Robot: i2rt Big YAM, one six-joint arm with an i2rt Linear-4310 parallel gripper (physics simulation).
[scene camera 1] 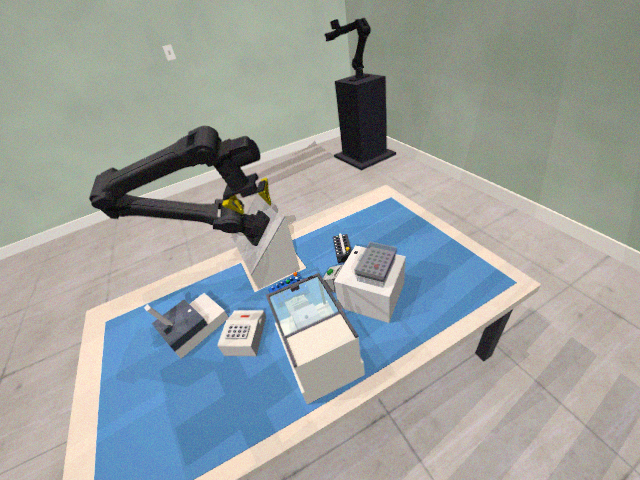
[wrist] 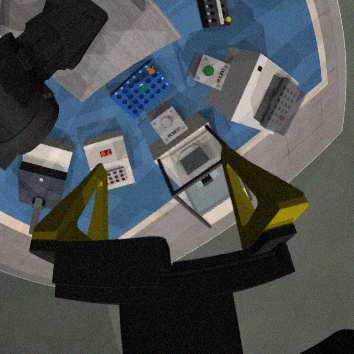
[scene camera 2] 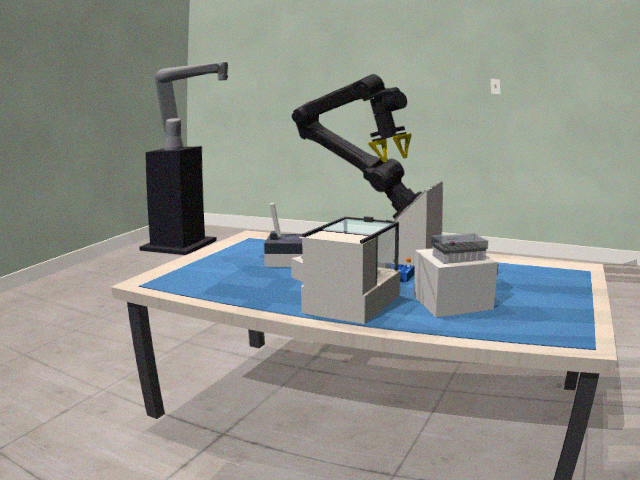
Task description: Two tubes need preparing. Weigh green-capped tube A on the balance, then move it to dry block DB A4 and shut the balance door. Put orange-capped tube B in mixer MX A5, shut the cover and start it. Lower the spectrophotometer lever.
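My gripper [scene camera 1: 255, 207] [scene camera 2: 394, 159] [wrist: 161, 158] is open and empty, high above the table near the arm's base. Green-capped tube A [scene camera 1: 287, 281] [wrist: 143, 87] and orange-capped tube B [scene camera 1: 295, 274] [scene camera 2: 408, 260] [wrist: 151, 71] stand in the blue rack [wrist: 118, 96]. The balance [scene camera 1: 330, 356] [scene camera 2: 333, 273] has a glass chamber and a bare pan [wrist: 194, 159]; its door's state is unclear. The mixer [scene camera 1: 367, 294] [scene camera 2: 465, 286] has its clear cover [scene camera 1: 381, 256] [scene camera 2: 460, 239] over the wells. The white dry block [scene camera 1: 241, 333] [wrist: 110, 155] shows a red display. The spectrophotometer's lever [scene camera 1: 156, 315] [scene camera 2: 275, 220] is raised.
A black rack [scene camera 1: 341, 246] [wrist: 213, 14] with a yellow cap stands beyond the mixer. A panel with a green button [scene camera 1: 329, 271] [wrist: 208, 70] is beside the mixer. The slanted grey base mount [scene camera 1: 276, 253] [scene camera 2: 428, 217] stands behind the blue rack. Another arm stands on a black pedestal [scene camera 1: 361, 118] [scene camera 2: 174, 198].
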